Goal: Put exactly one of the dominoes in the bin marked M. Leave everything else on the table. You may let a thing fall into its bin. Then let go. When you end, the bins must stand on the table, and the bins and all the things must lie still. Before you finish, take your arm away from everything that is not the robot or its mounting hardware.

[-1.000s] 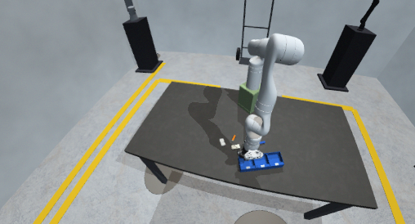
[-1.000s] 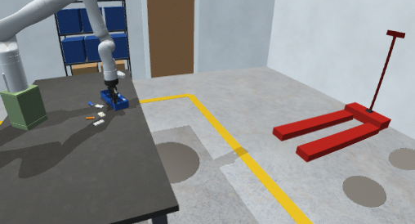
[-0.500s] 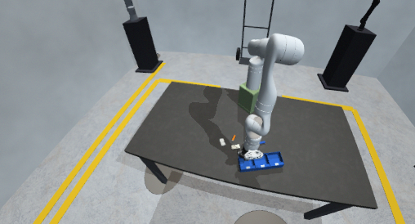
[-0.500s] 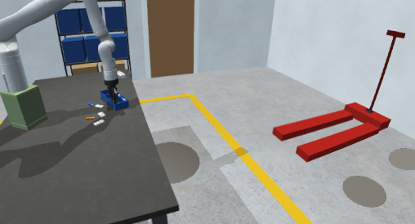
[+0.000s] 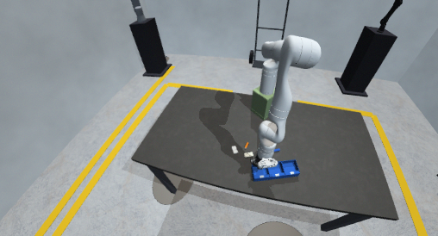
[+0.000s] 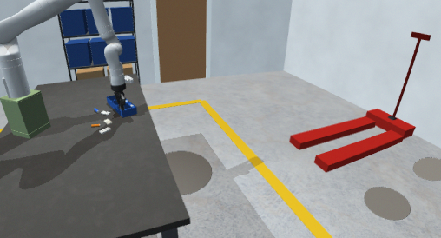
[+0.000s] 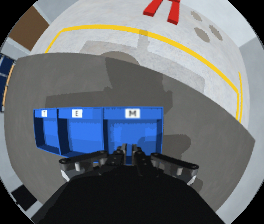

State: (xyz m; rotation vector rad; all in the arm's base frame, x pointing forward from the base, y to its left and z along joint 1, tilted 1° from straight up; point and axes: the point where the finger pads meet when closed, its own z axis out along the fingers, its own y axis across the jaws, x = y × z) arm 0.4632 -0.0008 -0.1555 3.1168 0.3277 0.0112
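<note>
Right now the blue three-compartment bin is 80 mm to the left of my hand and 20 mm below it. Round my hand: small orange piece 140 mm behind, 90 mm to the right, 30 mm below; small blue piece 130 mm behind, 90 mm to the left, 30 mm below; white domino 90 mm behind, 40 mm to the left, 30 mm below.
</note>
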